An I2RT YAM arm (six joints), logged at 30 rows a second.
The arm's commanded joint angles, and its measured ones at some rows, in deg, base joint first. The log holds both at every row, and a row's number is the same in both.
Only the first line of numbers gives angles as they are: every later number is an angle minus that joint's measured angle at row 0.
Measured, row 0:
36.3, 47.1, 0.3, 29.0, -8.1, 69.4
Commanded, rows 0 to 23:
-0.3, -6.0, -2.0, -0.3, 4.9, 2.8
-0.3, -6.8, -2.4, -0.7, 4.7, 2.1
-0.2, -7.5, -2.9, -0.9, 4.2, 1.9
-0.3, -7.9, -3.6, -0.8, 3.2, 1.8
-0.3, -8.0, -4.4, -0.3, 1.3, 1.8
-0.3, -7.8, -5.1, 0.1, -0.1, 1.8
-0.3, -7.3, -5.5, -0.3, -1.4, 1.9
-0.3, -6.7, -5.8, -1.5, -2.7, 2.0
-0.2, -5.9, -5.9, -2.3, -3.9, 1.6
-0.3, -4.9, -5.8, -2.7, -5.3, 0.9
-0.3, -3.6, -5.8, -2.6, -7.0, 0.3
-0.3, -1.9, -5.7, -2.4, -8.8, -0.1
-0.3, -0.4, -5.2, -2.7, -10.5, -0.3
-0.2, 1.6, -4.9, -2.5, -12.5, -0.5
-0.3, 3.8, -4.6, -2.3, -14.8, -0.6
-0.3, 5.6, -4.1, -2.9, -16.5, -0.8
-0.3, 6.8, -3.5, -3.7, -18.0, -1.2
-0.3, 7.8, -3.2, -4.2, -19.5, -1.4
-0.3, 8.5, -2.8, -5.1, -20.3, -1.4
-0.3, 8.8, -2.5, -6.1, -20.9, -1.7
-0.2, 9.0, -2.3, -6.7, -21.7, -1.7
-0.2, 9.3, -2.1, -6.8, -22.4, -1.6
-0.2, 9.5, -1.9, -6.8, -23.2, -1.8
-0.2, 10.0, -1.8, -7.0, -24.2, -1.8
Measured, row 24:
-0.1, 8.2, 0.4, -1.0, -19.2, -0.2
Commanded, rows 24 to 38:
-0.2, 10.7, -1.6, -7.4, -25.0, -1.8
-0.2, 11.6, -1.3, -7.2, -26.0, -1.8
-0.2, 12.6, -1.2, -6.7, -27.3, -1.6
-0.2, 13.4, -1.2, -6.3, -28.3, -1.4
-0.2, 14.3, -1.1, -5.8, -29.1, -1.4
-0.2, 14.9, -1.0, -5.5, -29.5, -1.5
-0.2, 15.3, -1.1, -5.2, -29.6, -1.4
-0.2, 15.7, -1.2, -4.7, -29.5, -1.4
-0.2, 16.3, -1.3, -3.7, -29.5, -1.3
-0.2, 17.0, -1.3, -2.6, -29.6, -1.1
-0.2, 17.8, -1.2, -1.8, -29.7, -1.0
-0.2, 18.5, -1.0, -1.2, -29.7, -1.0
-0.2, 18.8, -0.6, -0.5, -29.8, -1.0
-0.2, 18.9, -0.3, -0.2, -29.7, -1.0
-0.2, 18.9, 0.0, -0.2, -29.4, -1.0
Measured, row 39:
-0.2, 17.6, 0.9, 3.0, -29.4, -0.5
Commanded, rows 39 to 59:
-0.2, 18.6, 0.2, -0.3, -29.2, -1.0
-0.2, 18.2, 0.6, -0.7, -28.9, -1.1
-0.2, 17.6, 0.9, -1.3, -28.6, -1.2
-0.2, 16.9, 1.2, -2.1, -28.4, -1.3
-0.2, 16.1, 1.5, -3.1, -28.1, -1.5
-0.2, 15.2, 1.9, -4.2, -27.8, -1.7
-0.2, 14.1, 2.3, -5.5, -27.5, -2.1
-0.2, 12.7, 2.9, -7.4, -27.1, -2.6
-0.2, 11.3, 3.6, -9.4, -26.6, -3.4
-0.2, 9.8, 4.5, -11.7, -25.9, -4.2
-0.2, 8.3, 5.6, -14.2, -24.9, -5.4
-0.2, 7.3, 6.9, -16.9, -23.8, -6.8
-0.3, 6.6, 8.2, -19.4, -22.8, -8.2
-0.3, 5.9, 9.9, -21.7, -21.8, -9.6
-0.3, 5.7, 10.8, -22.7, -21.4, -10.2
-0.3, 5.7, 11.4, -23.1, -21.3, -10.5
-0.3, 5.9, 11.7, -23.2, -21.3, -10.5
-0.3, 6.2, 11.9, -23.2, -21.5, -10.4
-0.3, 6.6, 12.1, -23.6, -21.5, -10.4
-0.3, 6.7, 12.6, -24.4, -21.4, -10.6
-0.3, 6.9, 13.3, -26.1, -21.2, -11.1
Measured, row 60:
-0.2, 6.8, 11.3, -22.3, -22.9, -6.9
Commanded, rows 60 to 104:
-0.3, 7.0, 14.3, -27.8, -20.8, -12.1
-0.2, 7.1, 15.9, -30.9, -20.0, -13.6
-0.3, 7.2, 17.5, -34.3, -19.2, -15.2
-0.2, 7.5, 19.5, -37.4, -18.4, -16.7
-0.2, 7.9, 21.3, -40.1, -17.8, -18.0
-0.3, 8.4, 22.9, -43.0, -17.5, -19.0
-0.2, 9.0, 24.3, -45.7, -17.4, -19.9
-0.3, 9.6, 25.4, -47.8, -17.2, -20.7
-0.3, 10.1, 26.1, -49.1, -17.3, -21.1
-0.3, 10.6, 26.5, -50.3, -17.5, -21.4
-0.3, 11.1, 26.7, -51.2, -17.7, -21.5
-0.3, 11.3, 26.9, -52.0, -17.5, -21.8
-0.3, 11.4, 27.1, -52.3, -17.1, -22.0
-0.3, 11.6, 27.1, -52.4, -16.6, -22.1
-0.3, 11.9, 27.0, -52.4, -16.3, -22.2
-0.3, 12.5, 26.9, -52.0, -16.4, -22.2
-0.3, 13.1, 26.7, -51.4, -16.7, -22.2
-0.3, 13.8, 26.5, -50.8, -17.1, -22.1
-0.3, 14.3, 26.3, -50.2, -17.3, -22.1
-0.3, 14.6, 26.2, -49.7, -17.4, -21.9
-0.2, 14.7, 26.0, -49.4, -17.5, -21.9
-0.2, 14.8, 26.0, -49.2, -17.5, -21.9
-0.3, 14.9, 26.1, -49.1, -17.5, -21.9
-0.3, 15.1, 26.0, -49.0, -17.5, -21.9
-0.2, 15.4, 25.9, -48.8, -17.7, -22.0
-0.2, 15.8, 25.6, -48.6, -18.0, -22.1
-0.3, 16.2, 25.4, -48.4, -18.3, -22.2
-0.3, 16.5, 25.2, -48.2, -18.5, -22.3
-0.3, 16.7, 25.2, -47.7, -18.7, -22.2
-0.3, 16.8, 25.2, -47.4, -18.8, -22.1
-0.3, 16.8, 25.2, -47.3, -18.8, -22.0
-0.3, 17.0, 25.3, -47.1, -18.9, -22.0
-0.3, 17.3, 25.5, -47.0, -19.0, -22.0
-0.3, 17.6, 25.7, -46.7, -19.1, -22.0
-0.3, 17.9, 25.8, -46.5, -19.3, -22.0
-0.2, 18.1, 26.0, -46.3, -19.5, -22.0
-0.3, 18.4, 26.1, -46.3, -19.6, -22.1
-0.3, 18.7, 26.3, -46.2, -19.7, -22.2
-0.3, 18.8, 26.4, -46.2, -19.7, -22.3
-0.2, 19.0, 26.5, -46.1, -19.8, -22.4
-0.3, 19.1, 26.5, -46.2, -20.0, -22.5
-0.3, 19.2, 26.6, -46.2, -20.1, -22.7
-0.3, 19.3, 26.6, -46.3, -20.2, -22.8
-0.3, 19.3, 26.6, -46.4, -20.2, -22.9
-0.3, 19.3, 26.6, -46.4, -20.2, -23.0
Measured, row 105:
-0.2, 19.0, 25.6, -47.3, -19.0, -20.0
